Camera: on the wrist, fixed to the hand. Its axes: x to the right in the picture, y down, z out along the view.
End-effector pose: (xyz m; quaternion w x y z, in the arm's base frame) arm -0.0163 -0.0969 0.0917 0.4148 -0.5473 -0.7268 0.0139
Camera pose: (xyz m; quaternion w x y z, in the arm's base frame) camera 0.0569 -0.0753 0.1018 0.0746 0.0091 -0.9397 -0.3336
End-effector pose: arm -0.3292 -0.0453 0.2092 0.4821 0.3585 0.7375 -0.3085
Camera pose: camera -0.3047 0.0270 0.1993 0.3244 -0.3834 0.7474 -0.4350
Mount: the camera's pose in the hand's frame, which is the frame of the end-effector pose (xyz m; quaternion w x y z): 0.0192 0.0613 -0.0425 0.7043 -0.2109 -0.1531 -0.6603
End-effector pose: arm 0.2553 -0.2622 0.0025 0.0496 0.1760 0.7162 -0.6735
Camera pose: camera 0.2640 -0.2150 -0.0578 0.2630 0.4625 -0.7551 0.3830
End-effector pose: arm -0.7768 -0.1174 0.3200 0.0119 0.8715 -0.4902 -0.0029
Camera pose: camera -0.8185 -0.1649 0.3641 0.1152 0.9346 0.2290 -0.2467
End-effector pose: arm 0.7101 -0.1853 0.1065 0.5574 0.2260 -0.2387 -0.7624
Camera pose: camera 0.7762 -0.2247 0.1094 0.0997 -0.0825 -0.0566 0.9900
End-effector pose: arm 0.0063 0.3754 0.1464 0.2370 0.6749 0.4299 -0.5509
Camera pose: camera 0.0813 0.3835 0.1307 0.0113 0.0571 0.8283 -0.5572
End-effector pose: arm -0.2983 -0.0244 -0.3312 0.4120 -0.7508 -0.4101 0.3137
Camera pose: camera -0.2331 -0.0428 -0.3677 0.2762 -0.2969 -0.9138 -0.0226
